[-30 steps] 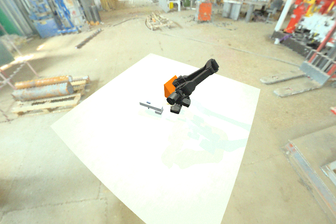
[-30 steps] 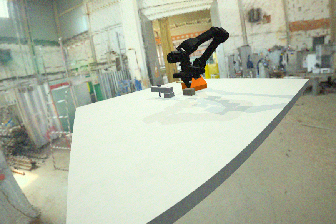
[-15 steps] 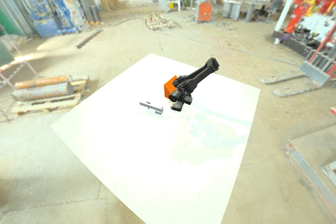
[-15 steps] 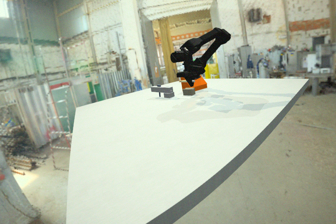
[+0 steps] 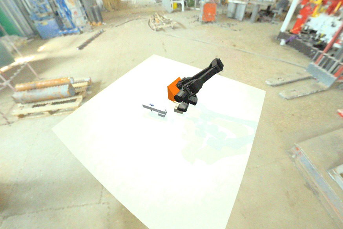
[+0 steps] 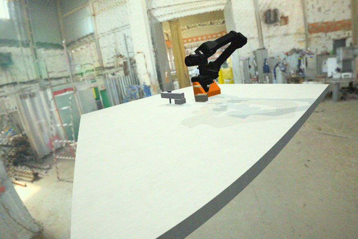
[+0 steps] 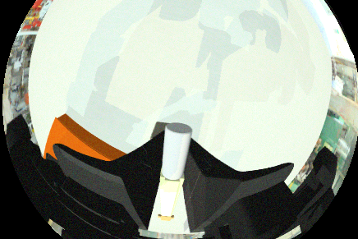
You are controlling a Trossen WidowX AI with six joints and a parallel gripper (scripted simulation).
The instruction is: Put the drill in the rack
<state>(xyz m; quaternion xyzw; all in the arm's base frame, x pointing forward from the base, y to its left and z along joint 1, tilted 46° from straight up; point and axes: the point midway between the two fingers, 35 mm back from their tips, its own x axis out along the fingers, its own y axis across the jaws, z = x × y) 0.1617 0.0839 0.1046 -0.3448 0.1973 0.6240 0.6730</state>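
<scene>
Now: gripper tip 40 mm to the left of the drill, 40 mm below it and 10 mm short of it. Also, from my gripper tip: blue key (230 mm to the right, 110 mm ahead); grey-tan block (50 mm to the right, 40 mm below, 10 mm ahead); grey fixture (200 mm to the right, 110 mm ahead, 10 mm below).
</scene>
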